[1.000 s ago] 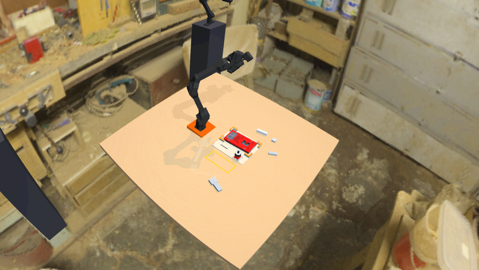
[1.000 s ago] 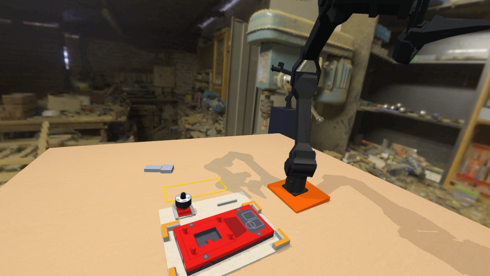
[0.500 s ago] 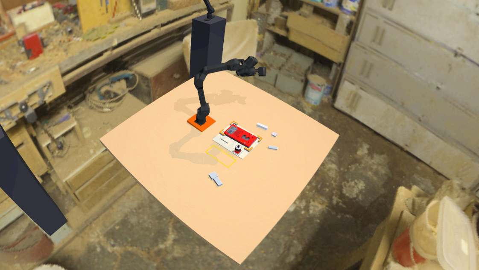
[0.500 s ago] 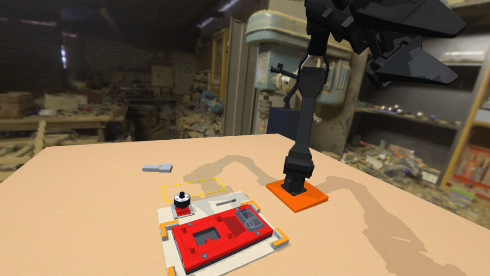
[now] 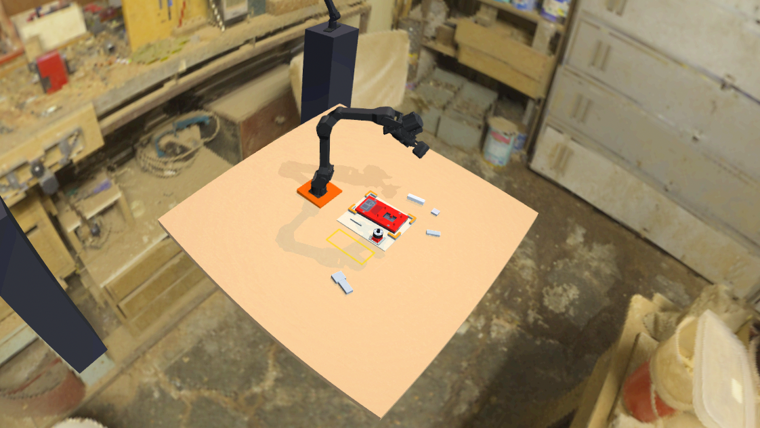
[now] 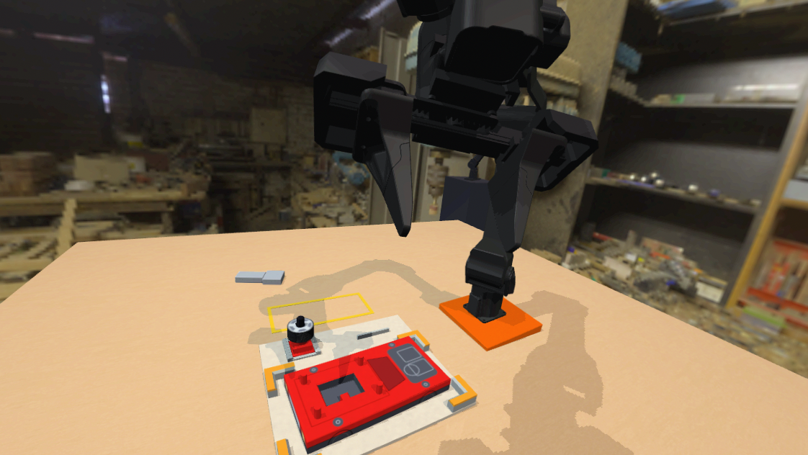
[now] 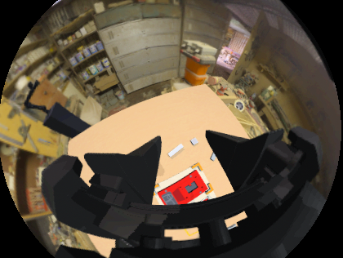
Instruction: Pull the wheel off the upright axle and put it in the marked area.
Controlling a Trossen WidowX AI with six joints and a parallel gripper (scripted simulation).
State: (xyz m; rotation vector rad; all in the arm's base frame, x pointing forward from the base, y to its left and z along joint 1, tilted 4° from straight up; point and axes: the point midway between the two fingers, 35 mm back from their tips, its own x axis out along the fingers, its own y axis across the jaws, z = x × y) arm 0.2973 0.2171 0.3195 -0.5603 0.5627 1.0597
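The wheel is 290 mm to the right of my gripper tip, 250 mm below it and 30 mm ahead of it. Round my gripper tip: black upright axle 290 mm to the right, 250 mm below, 30 mm ahead.
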